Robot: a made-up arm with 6 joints.
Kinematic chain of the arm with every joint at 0, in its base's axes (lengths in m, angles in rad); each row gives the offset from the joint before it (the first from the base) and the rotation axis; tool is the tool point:
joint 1: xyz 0 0 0.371 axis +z
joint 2: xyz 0 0 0 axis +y
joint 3: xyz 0 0 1.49 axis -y
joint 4: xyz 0 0 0 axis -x
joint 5: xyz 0.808 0 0 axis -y
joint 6: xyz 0 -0.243 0 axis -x
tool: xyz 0 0 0
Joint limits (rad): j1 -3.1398..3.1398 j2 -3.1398..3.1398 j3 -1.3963..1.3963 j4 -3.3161..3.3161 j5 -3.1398..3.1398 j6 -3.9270..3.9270
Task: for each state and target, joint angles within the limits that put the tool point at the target. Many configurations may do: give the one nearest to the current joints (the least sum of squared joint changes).
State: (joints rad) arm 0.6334 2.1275 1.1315 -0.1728 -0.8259 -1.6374
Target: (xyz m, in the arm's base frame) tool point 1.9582 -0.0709 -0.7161
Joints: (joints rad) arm 0.0864 1.8983 1.0986 -0.1676 -0.8259 -1.6374
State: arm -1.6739 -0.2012 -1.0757 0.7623 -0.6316 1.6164
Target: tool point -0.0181 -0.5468 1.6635
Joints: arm -1.3428 -0.1930 -0.6386 0.9507 -0.6316 1.6164
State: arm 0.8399 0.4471 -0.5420 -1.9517 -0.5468 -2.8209
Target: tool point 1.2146 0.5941 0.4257
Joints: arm 0.3956 0.9378 -0.1788 -1.9070 -0.5468 -2.8209
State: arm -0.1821 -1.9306 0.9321 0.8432 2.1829 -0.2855
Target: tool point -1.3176 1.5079 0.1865
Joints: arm -0.9416 -2.0391 0.2674 0.7492 2.1829 -0.2855
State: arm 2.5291 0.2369 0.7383 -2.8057 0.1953 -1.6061
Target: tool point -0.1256 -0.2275 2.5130
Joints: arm 2.2411 -0.3137 0.8456 -2.9780 0.1953 -1.6061
